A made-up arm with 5 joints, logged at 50 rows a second.
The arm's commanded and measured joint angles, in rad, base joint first. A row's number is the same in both.
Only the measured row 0 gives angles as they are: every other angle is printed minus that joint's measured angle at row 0.
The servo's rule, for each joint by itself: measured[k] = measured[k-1] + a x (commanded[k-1-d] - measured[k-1]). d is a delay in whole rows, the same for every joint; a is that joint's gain. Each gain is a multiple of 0.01, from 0.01 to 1. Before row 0 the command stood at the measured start. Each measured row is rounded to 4 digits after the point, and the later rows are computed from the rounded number. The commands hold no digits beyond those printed.
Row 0, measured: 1.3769, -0.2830, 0.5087, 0.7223, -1.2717
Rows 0 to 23, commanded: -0.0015, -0.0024, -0.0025, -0.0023, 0.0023; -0.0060, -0.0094, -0.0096, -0.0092, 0.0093; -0.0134, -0.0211, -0.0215, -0.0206, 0.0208; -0.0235, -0.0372, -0.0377, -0.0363, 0.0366; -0.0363, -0.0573, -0.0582, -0.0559, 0.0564; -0.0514, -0.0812, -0.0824, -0.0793, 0.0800; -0.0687, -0.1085, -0.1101, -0.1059, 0.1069; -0.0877, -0.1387, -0.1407, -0.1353, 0.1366; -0.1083, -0.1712, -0.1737, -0.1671, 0.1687; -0.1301, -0.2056, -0.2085, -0.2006, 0.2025; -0.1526, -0.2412, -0.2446, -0.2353, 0.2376; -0.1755, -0.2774, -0.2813, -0.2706, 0.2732; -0.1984, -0.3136, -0.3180, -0.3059, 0.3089; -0.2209, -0.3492, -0.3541, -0.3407, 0.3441; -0.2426, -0.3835, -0.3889, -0.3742, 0.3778; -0.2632, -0.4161, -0.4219, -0.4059, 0.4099; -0.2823, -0.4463, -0.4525, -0.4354, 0.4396; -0.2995, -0.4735, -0.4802, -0.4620, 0.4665; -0.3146, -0.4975, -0.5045, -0.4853, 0.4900; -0.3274, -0.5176, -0.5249, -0.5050, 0.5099; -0.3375, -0.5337, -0.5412, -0.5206, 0.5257; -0.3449, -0.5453, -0.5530, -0.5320, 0.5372; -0.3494, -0.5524, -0.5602, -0.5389, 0.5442; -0.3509, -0.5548, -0.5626, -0.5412, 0.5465
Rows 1 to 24, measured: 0.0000, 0.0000, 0.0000, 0.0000, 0.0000; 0.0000, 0.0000, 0.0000, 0.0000, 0.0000; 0.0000, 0.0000, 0.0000, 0.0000, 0.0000; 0.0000, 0.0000, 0.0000, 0.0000, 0.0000; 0.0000, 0.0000, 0.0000, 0.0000, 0.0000; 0.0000, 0.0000, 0.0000, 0.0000, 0.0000; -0.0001, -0.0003, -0.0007, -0.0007, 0.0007; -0.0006, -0.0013, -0.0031, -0.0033, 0.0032; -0.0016, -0.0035, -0.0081, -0.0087, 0.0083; -0.0034, -0.0072, -0.0161, -0.0173, 0.0165; -0.0060, -0.0127, -0.0275, -0.0293, 0.0281; -0.0096, -0.0202, -0.0423, -0.0448, 0.0432; -0.0143, -0.0299, -0.0606, -0.0637, 0.0617; -0.0202, -0.0419, -0.0822, -0.0859, 0.0834; -0.0272, -0.0561, -0.1069, -0.1111, 0.1081; -0.0354, -0.0725, -0.1343, -0.1388, 0.1355; -0.0448, -0.0911, -0.1641, -0.1687, 0.1651; -0.0553, -0.1116, -0.1957, -0.2003, 0.1964; -0.0667, -0.1338, -0.2287, -0.2330, 0.2290; -0.0790, -0.1575, -0.2626, -0.2664, 0.2624; -0.0921, -0.1824, -0.2967, -0.2998, 0.2959; -0.1058, -0.2081, -0.3305, -0.3327, 0.3290; -0.1199, -0.2343, -0.3634, -0.3645, 0.3611; -0.1343, -0.2606, -0.3949, -0.3947, 0.3917
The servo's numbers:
d 6
a 0.08 0.11 0.27 0.31 0.29

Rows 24 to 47, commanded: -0.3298, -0.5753, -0.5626, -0.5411, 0.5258; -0.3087, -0.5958, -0.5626, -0.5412, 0.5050; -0.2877, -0.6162, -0.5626, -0.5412, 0.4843; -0.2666, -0.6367, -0.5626, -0.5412, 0.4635; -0.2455, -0.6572, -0.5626, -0.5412, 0.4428; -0.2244, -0.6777, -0.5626, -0.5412, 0.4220; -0.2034, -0.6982, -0.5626, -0.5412, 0.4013; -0.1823, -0.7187, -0.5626, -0.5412, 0.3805; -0.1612, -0.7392, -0.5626, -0.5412, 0.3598; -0.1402, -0.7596, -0.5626, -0.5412, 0.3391; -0.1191, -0.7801, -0.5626, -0.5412, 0.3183; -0.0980, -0.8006, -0.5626, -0.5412, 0.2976; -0.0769, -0.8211, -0.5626, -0.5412, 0.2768; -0.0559, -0.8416, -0.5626, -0.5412, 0.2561; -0.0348, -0.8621, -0.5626, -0.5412, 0.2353; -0.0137, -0.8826, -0.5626, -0.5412, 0.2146; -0.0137, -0.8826, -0.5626, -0.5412, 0.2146; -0.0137, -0.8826, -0.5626, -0.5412, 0.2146; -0.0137, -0.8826, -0.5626, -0.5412, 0.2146; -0.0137, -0.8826, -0.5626, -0.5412, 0.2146; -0.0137, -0.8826, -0.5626, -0.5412, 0.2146; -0.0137, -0.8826, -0.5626, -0.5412, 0.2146; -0.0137, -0.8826, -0.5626, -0.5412, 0.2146; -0.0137, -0.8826, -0.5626, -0.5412, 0.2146
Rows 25 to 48, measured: -0.1487, -0.2867, -0.4245, -0.4228, 0.4202; -0.1630, -0.3121, -0.4516, -0.4483, 0.4462; -0.1770, -0.3365, -0.4758, -0.4707, 0.4693; -0.1904, -0.3595, -0.4966, -0.4897, 0.4890; -0.2031, -0.3807, -0.5138, -0.5050, 0.5050; -0.2149, -0.3999, -0.5270, -0.5162, 0.5170; -0.2241, -0.4192, -0.5366, -0.5239, 0.5196; -0.2309, -0.4386, -0.5436, -0.5293, 0.5154; -0.2354, -0.4581, -0.5487, -0.5330, 0.5064; -0.2379, -0.4777, -0.5525, -0.5355, 0.4940; -0.2385, -0.4974, -0.5552, -0.5373, 0.4792; -0.2374, -0.5172, -0.5572, -0.5385, 0.4626; -0.2347, -0.5371, -0.5587, -0.5393, 0.4448; -0.2305, -0.5571, -0.5598, -0.5399, 0.4262; -0.2250, -0.5771, -0.5606, -0.5403, 0.4069; -0.2182, -0.5972, -0.5611, -0.5406, 0.3872; -0.2103, -0.6173, -0.5615, -0.5408, 0.3672; -0.2013, -0.6375, -0.5618, -0.5409, 0.3470; -0.1913, -0.6577, -0.5620, -0.5410, 0.3266; -0.1805, -0.6779, -0.5622, -0.5411, 0.3062; -0.1688, -0.6982, -0.5623, -0.5411, 0.2856; -0.1564, -0.7185, -0.5624, -0.5411, 0.2650; -0.1450, -0.7366, -0.5625, -0.5411, 0.2504; -0.1345, -0.7527, -0.5625, -0.5411, 0.2400
